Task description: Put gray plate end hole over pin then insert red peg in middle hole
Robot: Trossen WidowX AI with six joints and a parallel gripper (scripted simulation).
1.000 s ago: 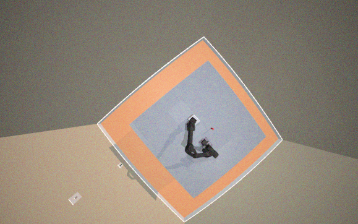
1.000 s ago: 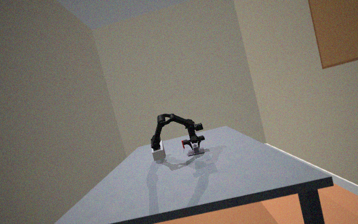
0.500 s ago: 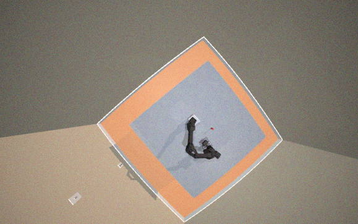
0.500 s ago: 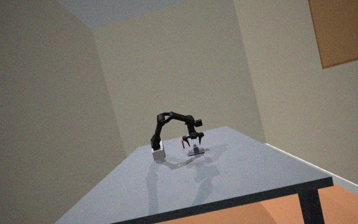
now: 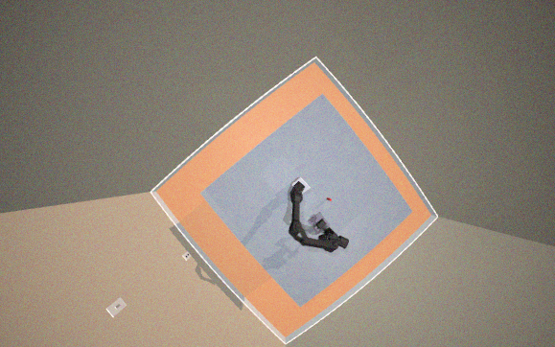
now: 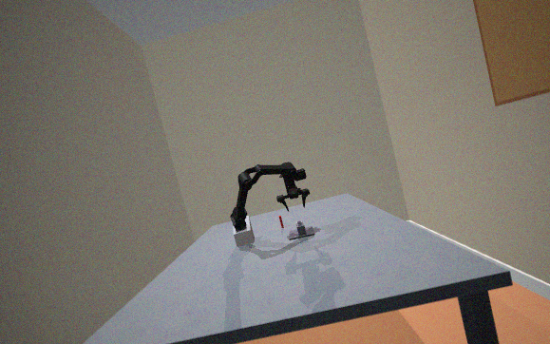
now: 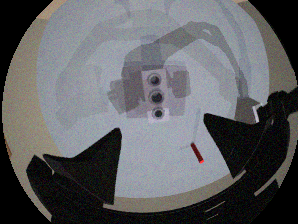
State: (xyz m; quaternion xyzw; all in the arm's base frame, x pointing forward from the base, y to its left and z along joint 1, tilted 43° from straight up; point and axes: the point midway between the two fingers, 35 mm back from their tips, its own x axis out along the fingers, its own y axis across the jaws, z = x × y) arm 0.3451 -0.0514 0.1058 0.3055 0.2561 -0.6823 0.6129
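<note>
Right now my gripper tip is 19 cm to the right of the red peg, 10 cm above it and 9 cm past it. The rest, counted from my gripper tip: square base 13 cm below, 1 cm to the left; then gray plate 9 cm below, 1 cm to the right.
</note>
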